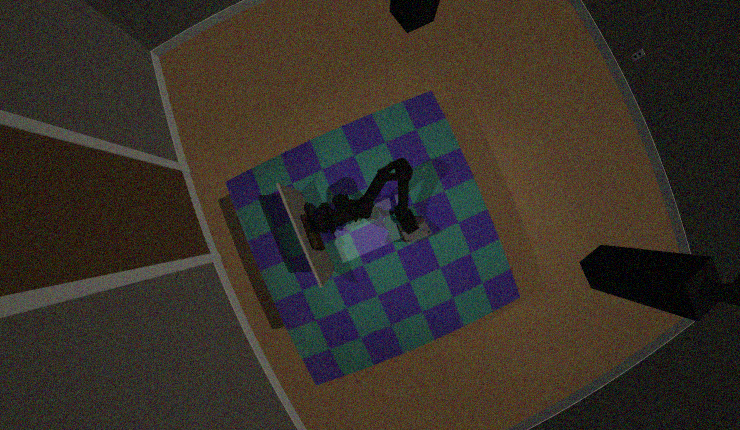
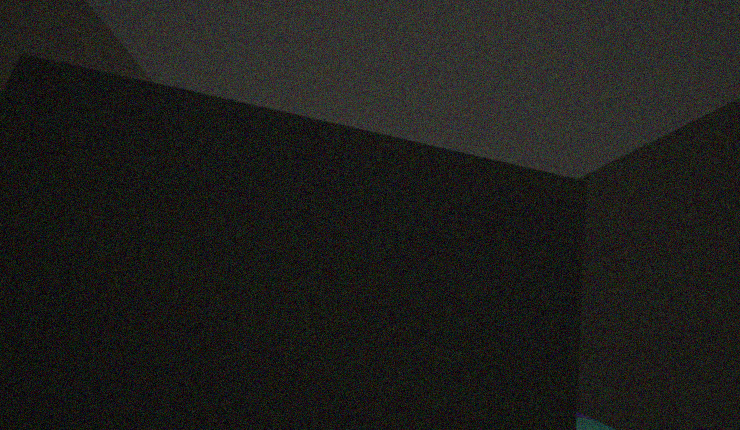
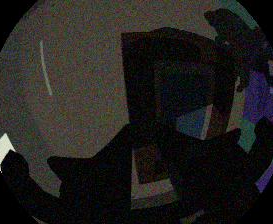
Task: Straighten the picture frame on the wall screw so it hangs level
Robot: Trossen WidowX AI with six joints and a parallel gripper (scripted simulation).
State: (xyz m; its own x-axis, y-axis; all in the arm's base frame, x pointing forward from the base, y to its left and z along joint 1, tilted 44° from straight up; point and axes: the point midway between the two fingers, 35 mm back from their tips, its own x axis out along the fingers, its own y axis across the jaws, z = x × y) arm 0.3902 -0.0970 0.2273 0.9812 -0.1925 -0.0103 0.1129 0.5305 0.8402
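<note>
My gripper tip is 1 cm short of the dark picture frame, 1 cm to the right of it and 5 cm above it. The rest, counted from my gripper tip: pale wall panel 1 cm ahead, 7 cm below.
</note>
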